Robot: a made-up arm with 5 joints. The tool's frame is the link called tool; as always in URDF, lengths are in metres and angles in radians.
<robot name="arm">
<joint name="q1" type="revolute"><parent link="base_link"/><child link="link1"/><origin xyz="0 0 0.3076"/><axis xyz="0 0 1"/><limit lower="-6.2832" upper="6.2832"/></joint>
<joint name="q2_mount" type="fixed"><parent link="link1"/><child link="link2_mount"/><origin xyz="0 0 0"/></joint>
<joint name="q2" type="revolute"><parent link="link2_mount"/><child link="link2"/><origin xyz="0 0 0"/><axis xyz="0 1 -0.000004"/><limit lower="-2.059" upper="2.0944"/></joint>
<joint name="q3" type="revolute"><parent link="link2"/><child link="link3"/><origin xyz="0.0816 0 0.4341"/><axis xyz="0 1 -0.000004"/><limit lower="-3.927" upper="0.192"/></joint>
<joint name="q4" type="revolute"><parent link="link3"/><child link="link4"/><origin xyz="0.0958 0 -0.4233"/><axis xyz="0 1 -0.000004"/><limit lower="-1.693" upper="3.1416"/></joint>
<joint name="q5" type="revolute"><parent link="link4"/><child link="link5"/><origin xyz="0.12 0 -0.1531"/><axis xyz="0 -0.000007 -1"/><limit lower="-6.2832" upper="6.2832"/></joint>
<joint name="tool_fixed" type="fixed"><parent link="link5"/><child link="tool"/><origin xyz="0 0 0" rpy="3.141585 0 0"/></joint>
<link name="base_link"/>
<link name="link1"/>
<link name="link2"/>
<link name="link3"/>
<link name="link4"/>
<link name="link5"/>
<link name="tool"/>
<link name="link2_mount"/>
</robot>
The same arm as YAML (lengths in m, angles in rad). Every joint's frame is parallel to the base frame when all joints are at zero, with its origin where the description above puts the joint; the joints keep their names.
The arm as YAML. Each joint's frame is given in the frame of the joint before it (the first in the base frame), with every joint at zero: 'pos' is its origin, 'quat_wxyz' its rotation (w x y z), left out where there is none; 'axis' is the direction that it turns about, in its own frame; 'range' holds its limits. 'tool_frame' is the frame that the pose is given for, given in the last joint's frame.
length_unit: m
angle_unit: rad
joints:
  - joint: q1
    pos: [0.0, 0.0, 0.3076]
    axis: [0.0, 0.0, 1.0]
    range: [-6.2832, 6.2832]
  - joint: q2
    pos: [0.0, 0.0, 0.0]
    axis: [0.0, 1.0, 0.0]
    range: [-2.059, 2.0944]
  - joint: q3
    pos: [0.0816, 0.0, 0.4341]
    axis: [0.0, 1.0, 0.0]
    range: [-3.927, 0.192]
  - joint: q4
    pos: [0.0958, 0.0, -0.4233]
    axis: [0.0, 1.0, 0.0]
    range: [-1.693, 3.1416]
  - joint: q5
    pos: [0.12, 0.0, -0.1531]
    axis: [0.0, 0.0, -1.0]
    range: [-6.2832, 6.2832]
tool_frame:
  pos: [0.0, 0.0, 0.0]
  quat_wxyz: [0.000004, 1.000003, 0.0, 0.0]

